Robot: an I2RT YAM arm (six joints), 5 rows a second.
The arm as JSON. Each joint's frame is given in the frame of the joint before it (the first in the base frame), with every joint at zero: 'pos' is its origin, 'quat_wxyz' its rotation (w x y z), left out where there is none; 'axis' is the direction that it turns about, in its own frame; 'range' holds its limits. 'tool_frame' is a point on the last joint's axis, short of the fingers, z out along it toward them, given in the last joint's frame.
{
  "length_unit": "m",
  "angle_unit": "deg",
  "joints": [
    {
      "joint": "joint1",
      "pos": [
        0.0,
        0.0,
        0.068
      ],
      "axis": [
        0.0,
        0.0,
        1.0
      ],
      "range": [
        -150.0,
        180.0
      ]
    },
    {
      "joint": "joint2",
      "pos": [
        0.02,
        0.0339,
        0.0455
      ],
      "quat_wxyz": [
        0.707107,
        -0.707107,
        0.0,
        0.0
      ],
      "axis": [
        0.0,
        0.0,
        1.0
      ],
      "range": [
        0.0,
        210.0
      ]
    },
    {
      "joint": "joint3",
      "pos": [
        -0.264,
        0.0,
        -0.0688
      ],
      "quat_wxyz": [
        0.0,
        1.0,
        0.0,
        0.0
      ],
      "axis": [
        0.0,
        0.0,
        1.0
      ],
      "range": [
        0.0,
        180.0
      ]
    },
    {
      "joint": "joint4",
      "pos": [
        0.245,
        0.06,
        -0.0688
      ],
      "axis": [
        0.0,
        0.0,
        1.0
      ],
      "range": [
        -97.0,
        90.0
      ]
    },
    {
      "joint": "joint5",
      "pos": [
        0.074,
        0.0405,
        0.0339
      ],
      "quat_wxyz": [
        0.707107,
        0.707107,
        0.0,
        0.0
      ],
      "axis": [
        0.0,
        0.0,
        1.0
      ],
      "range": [
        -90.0,
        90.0
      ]
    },
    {
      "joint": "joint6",
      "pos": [
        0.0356,
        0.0,
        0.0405
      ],
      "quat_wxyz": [
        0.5,
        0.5,
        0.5,
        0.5
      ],
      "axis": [
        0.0,
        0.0,
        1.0
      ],
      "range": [
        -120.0,
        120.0
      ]
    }
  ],
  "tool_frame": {
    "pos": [
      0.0,
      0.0,
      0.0
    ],
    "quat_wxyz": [
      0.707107,
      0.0,
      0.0,
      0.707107
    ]
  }
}
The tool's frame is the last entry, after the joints.
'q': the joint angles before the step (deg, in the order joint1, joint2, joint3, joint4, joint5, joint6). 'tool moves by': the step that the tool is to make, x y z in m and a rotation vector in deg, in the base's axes. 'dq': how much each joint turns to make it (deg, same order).
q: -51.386, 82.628, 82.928, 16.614, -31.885, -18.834
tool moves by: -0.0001, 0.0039, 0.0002, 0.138, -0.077, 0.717
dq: 0.387, -0.598, -0.495, -0.015, -0.273, 0.279
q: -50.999, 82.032, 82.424, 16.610, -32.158, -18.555
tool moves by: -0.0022, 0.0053, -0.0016, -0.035, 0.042, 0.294
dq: 0.287, -1.227, -1.391, 0.133, -0.023, -0.059
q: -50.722, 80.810, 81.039, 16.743, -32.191, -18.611
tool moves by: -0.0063, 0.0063, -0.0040, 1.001, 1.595, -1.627
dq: -0.029, -2.208, -1.760, -2.854, 1.374, -1.188
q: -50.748, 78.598, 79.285, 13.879, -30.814, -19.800
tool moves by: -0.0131, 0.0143, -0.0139, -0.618, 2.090, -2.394
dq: -0.020, -4.923, -5.984, -1.224, 1.843, -2.890
